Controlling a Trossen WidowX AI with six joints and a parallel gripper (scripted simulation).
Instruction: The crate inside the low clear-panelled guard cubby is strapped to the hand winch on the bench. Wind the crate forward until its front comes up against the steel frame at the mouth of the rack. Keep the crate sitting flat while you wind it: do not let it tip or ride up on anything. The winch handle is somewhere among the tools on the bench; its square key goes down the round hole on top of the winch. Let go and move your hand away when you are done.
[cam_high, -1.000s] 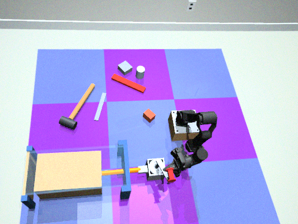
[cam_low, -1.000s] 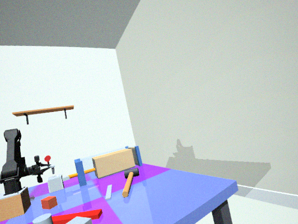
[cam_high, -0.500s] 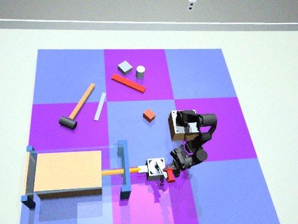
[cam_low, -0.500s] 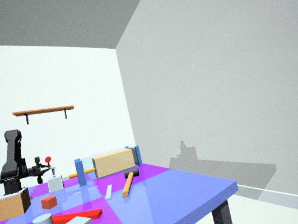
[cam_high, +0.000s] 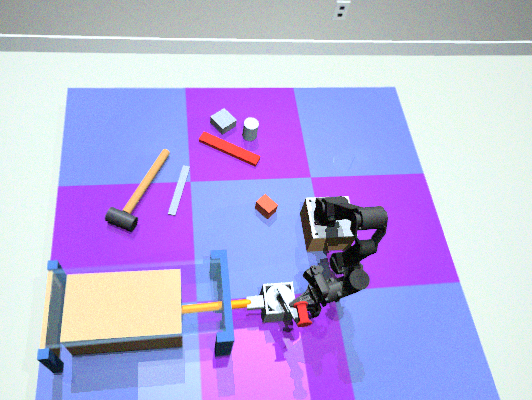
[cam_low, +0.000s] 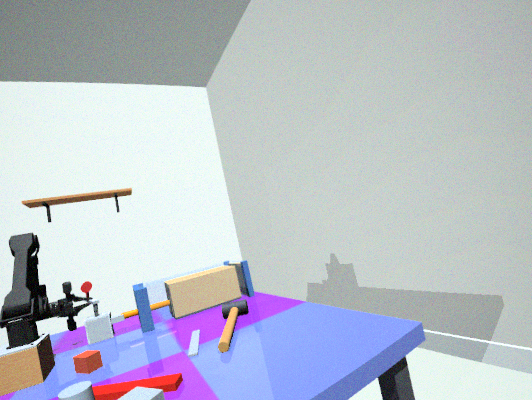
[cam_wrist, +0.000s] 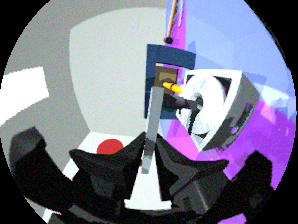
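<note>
Right now the red knob is 3 cm behind my gripper tip, 4 cm to the left of it and 4 cm above it. The rest, counted from my gripper tip: winch handle: 1 cm behind, 1 cm to the left, 1 cm above; winch: 1 cm ahead, 5 cm to the right, 12 cm below; grey strip: 38 cm ahead, 42 cm to the right, 15 cm below.
</note>
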